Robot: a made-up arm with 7 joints.
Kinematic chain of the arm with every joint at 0, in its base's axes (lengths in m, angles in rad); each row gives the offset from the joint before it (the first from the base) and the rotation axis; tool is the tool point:
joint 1: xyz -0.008 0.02 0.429 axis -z
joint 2: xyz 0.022 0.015 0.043 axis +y
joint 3: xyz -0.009 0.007 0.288 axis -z
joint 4: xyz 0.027 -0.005 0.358 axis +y
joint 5: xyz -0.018 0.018 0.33 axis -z
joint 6: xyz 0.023 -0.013 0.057 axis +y
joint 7: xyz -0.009 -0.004 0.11 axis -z
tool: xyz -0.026 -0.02 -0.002
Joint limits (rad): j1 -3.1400..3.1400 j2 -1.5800..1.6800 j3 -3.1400..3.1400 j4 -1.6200..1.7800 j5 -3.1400..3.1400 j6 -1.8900..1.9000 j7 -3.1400..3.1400
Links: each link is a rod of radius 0.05 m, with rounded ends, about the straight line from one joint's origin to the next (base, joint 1, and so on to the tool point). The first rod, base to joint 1, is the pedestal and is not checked.
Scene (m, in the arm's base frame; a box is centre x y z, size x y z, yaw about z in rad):
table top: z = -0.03
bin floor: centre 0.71 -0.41 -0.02 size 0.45 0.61 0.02 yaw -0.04
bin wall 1: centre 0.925 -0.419 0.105 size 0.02 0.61 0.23 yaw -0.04
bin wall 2: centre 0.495 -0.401 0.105 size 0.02 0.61 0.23 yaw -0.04
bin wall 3: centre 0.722 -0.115 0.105 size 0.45 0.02 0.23 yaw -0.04
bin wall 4: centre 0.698 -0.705 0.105 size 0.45 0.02 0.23 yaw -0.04
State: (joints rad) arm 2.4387 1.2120 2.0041 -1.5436 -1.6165 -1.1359 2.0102
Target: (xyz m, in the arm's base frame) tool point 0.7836 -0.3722 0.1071
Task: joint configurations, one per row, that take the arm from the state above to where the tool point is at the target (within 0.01 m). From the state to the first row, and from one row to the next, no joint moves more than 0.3 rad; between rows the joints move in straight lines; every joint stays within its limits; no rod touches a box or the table.
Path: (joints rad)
1: 2.2128 1.1970 2.1050 -1.4774 -1.7090 -1.1046 2.0599
2: 1.9869 1.1820 2.2059 -1.4111 -1.8014 -1.0734 2.1096
3: 1.7611 1.1671 2.3067 -1.3449 -1.8939 -1.0421 2.1594
4: 1.5352 1.1521 2.4076 -1.2787 -1.9863 -1.0108 2.2091
5: 1.2947 1.3281 2.4207 -1.2112 -1.8699 -0.8785 2.1890
6: 1.0543 1.5040 2.4338 -1.1437 -1.7535 -0.7463 2.1689
7: 0.8138 1.6800 2.4469 -1.0762 -1.6371 -0.6140 2.1488

